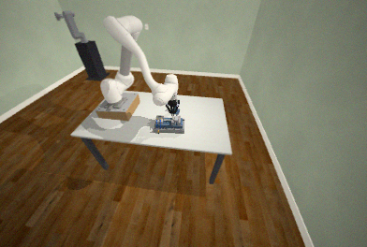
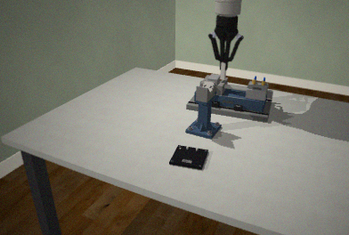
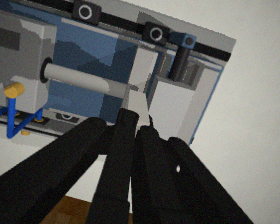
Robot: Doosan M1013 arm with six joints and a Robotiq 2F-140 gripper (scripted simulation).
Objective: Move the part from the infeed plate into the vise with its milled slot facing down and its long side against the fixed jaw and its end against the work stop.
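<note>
Now: hand 3 cm short of the part and 5 cm above it. The rest, counted from my hand: cylinder rod (5 cm behind, 1 cm to the right, 6 cm below); then fixed jaw (6 cm ahead, 1 cm to the left, 6 cm below); then work stop (3 cm ahead, 5 cm to the left, 5 cm below).
</note>
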